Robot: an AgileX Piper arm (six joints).
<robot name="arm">
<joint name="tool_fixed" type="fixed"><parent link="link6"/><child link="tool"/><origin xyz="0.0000 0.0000 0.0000" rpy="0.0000 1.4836 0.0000"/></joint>
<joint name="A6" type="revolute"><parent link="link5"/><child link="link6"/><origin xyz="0.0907 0.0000 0.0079" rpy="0.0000 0.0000 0.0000"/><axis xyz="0.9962 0 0.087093"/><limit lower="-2.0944" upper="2.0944"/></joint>
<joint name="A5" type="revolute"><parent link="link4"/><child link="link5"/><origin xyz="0.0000 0.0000 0.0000" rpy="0.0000 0.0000 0.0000"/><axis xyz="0 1 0"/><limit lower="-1.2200" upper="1.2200"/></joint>
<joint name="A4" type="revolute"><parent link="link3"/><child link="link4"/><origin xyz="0.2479 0.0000 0.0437" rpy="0.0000 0.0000 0.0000"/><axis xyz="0.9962 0 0.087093"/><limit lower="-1.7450" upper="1.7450"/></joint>
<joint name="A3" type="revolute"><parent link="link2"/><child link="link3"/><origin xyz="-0.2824 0.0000 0.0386" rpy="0.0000 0.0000 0.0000"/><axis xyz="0 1 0"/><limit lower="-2.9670" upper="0.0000"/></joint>
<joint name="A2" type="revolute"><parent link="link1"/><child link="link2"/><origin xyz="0.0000 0.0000 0.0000" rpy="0.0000 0.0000 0.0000"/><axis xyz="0 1 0"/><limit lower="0.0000" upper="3.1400"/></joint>
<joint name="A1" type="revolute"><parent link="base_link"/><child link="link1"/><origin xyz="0.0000 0.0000 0.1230" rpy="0.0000 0.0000 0.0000"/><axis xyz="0 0 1"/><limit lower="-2.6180" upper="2.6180"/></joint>
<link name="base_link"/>
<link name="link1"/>
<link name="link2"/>
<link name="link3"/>
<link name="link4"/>
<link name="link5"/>
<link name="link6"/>
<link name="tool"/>
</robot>
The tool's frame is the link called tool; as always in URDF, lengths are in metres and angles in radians.
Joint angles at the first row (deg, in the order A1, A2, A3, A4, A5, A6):
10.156 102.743 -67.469 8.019 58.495 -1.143
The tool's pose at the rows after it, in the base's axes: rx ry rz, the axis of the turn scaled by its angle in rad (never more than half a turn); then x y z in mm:
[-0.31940 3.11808 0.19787 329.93 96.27 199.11]
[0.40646 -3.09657 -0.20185 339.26 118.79 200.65]
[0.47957 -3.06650 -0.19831 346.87 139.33 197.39]
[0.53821 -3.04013 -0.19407 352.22 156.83 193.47]
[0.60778 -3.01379 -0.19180 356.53 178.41 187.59]
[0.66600 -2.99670 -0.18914 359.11 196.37 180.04]
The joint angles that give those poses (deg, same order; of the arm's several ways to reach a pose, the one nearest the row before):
14.381 104.781 -72.174 8.126 61.500 -1.144
17.427 107.772 -77.017 8.251 63.871 -1.144
20.057 111.017 -81.255 8.251 65.815 -1.143
22.209 113.807 -84.774 8.251 67.362 -1.143
24.818 116.961 -88.565 8.335 68.573 -1.169
26.948 119.639 -91.312 8.335 68.794 -1.276

